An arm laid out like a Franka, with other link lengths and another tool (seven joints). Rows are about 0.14 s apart.
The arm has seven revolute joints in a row. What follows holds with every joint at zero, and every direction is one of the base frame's.
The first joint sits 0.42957 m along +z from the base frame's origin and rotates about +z.
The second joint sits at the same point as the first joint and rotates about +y.
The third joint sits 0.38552 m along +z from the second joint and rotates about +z.
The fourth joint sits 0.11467 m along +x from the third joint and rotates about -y.
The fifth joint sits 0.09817 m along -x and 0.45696 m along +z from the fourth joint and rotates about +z.
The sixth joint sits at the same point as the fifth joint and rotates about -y.
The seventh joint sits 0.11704 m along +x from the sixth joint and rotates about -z.
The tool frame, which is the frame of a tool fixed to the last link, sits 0.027 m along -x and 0.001 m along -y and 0.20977 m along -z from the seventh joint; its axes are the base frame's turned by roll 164.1, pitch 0 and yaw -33.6 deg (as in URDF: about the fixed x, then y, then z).
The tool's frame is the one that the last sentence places.
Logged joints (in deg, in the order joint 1, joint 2, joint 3, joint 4, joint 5, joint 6, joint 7), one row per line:
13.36, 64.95, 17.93, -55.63, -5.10, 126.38, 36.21
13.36, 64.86, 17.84, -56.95, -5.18, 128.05, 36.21
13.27, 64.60, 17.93, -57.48, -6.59, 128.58, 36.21
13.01, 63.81, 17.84, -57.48, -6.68, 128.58, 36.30
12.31, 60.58, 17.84, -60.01, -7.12, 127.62, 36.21
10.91, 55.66, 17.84, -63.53, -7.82, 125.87, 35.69
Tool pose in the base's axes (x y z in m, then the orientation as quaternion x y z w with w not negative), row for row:
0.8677, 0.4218, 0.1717, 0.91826, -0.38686, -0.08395, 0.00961
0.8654, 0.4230, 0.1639, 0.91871, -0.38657, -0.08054, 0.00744
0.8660, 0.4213, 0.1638, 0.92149, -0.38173, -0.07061, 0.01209
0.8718, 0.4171, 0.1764, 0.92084, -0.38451, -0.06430, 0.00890
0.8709, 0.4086, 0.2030, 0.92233, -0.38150, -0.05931, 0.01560
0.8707, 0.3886, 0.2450, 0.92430, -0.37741, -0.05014, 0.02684
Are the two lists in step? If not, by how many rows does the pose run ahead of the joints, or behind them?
They are in step.
